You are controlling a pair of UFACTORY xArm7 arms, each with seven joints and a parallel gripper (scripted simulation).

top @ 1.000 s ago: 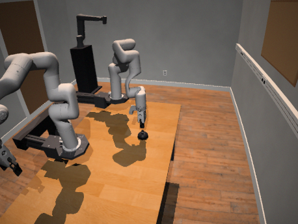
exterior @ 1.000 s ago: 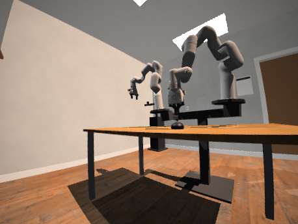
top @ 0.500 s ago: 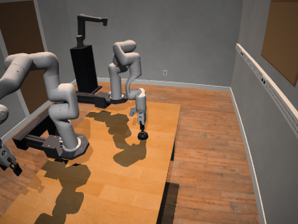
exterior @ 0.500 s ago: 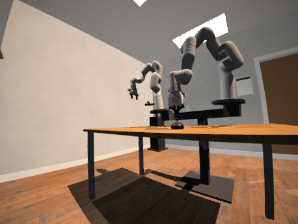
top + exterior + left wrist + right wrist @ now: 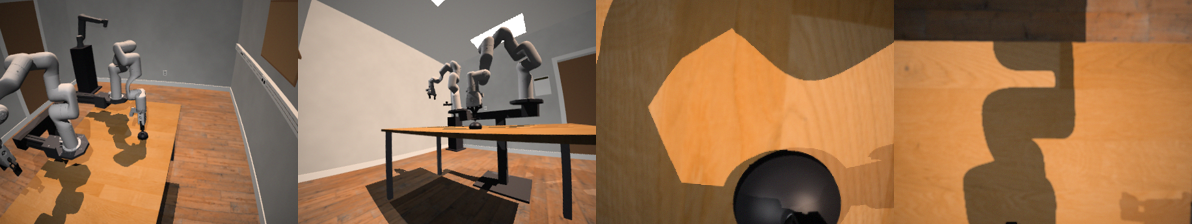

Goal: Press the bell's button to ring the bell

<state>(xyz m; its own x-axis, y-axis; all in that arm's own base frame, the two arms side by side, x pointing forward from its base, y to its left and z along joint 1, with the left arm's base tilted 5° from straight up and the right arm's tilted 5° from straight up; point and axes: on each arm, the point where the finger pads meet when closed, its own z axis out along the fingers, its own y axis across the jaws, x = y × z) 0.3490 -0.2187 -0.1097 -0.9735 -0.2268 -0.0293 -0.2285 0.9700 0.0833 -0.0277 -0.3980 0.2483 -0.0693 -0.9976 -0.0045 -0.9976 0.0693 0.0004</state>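
Note:
Right now my left hand is 40 mm above the small button. Also, from my left hand: bell: 50 mm below.

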